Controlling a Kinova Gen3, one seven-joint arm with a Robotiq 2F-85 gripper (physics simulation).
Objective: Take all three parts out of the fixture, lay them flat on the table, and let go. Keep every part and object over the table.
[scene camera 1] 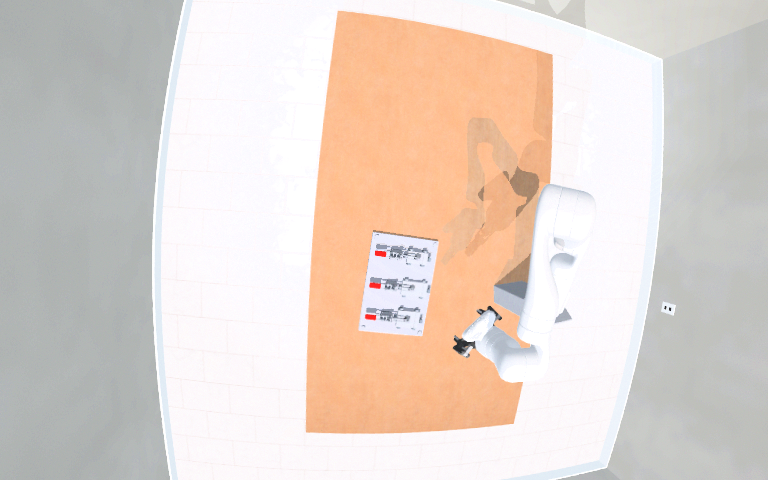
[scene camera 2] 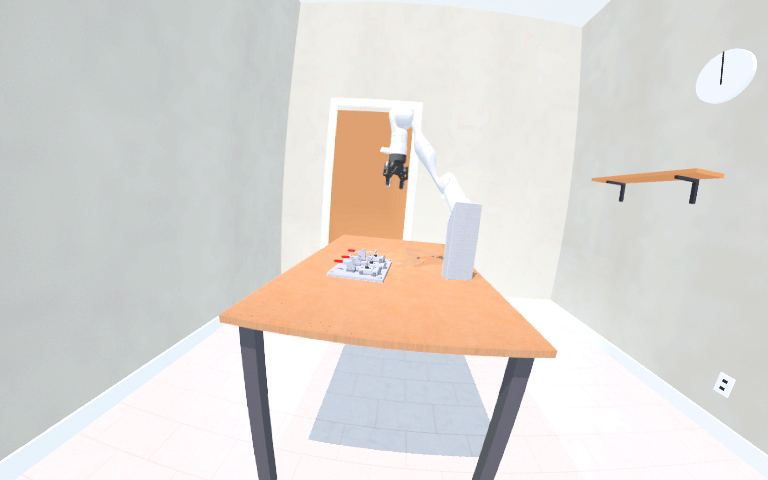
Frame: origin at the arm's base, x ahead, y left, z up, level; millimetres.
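Where they show: gripper, between the fingertips: [scene camera 1: 467, 324] [scene camera 2: 394, 188]; arm's base, origin of its link: [scene camera 2: 462, 214].
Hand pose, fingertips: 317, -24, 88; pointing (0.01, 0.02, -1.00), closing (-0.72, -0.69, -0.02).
Each offset is from my fingertips to the top centre of the thing, as dx, dy, dz. "pt": to the spot under its first point. Level surfaces: height alone.
The fixture, a white plate @[+111, -44, -369] [scene camera 1: 390, 268] [scene camera 2: 356, 276], lies on the table. It carries three rows of grey clamps. Their red handles, one at the top @[pt +175, -169, -322] [scene camera 1: 380, 254], one in the middle [scene camera 1: 374, 285] and one at the bottom @[pt +223, +40, -328] [scene camera 1: 370, 316] in scene camera 1, lie low and point to the left. The three parts are too small to tell apart from the grey clamp pieces. My gripper [scene camera 1: 476, 329] [scene camera 2: 394, 185] is open and empty. It hangs high above the table with its fingers pointing down, to the right of the fixture in scene camera 1.
The orange-brown table @[dz -384] [scene camera 1: 396, 141] [scene camera 2: 396, 316] bears the fixture and a tall grey block [scene camera 1: 509, 295] [scene camera 2: 462, 243] beside the arm's base. The white arm [scene camera 1: 543, 266] [scene camera 2: 427, 155] reaches from the table's right edge. Its shadow falls on the table.
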